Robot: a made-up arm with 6 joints.
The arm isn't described. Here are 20 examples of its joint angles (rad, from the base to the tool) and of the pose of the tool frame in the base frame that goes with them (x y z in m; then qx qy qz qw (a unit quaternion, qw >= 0)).
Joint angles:
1: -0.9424 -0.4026 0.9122 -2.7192 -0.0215 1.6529
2: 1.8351 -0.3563 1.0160 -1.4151 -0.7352 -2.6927
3: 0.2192 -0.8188 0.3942 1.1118 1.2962 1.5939
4: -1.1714 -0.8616 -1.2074 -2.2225 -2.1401 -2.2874
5: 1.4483 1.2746 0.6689 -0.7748 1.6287 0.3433
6: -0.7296 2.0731 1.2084 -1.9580 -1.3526 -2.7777
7: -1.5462 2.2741 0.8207 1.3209 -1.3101 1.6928
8: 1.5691 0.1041 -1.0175 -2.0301 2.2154 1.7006
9: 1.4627 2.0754 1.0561 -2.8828 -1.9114 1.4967
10: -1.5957 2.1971 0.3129 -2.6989 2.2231 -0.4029
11: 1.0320 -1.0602 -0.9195 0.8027 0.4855 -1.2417
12: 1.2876 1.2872 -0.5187 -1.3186 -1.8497 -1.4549
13: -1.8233 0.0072 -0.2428 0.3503 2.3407 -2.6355
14: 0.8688 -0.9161 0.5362 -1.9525 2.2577 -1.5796
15: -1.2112 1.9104 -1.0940 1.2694 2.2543 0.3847
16: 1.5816 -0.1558 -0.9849 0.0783 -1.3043 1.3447
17: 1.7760 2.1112 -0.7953 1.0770 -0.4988 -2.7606
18: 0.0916 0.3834 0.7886 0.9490 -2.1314 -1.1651
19: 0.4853 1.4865 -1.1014 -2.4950 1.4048 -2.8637
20: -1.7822 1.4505 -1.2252 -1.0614 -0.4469 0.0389
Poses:
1: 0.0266 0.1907 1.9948 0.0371 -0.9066 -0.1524 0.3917
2: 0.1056 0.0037 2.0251 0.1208 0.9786 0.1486 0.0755
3: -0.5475 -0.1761 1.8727 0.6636 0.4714 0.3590 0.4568
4: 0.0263 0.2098 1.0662 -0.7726 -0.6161 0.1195 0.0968
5: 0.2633 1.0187 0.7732 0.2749 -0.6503 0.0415 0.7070
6: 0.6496 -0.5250 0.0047 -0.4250 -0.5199 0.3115 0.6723
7: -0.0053 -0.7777 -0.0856 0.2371 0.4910 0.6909 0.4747
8: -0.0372 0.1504 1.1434 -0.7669 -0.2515 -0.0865 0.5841
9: -0.0338 0.8819 0.0610 0.8338 0.1198 0.3886 0.3733
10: 0.1170 -0.4049 0.0110 0.7029 -0.3601 0.5053 0.3476
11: -0.0643 -0.2630 1.4765 0.4593 -0.4260 0.4416 0.6423
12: 0.1961 0.4265 0.6027 -0.4048 0.7185 -0.5505 0.1299
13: -0.2878 -0.3543 1.5885 0.3301 -0.7338 0.1886 0.5630
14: -0.3239 -0.2840 1.7382 -0.5853 0.0166 0.4199 0.6934
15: 0.0485 -0.2562 0.3883 0.2195 -0.3698 -0.3877 0.8153
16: 0.1736 0.2418 1.2989 0.3640 -0.2044 -0.9067 0.0602
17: 0.0215 0.2300 0.1546 -0.7425 -0.0257 -0.0458 0.6677
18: 0.6872 -0.0352 1.9058 -0.2061 0.1102 -0.7017 0.6731
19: 0.2175 0.2608 0.7910 0.2519 -0.8599 -0.4240 0.1319
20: -0.1804 -0.2137 0.8092 -0.6268 -0.5284 0.5691 0.0640
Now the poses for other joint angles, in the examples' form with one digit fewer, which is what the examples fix.
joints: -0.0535 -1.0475 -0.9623 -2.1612 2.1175 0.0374
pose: -0.227 0.092 1.176 0.059 -0.378 -0.924 0.018
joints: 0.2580 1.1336 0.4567 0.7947 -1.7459 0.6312
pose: 1.130 0.204 0.982 -0.464 0.625 0.398 0.486
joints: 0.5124 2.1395 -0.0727 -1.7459 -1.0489 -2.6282
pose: 0.175 0.083 0.153 0.170 -0.089 0.859 0.474
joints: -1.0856 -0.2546 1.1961 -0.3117 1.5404 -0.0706
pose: -0.211 0.080 2.027 0.321 0.867 -0.065 0.375
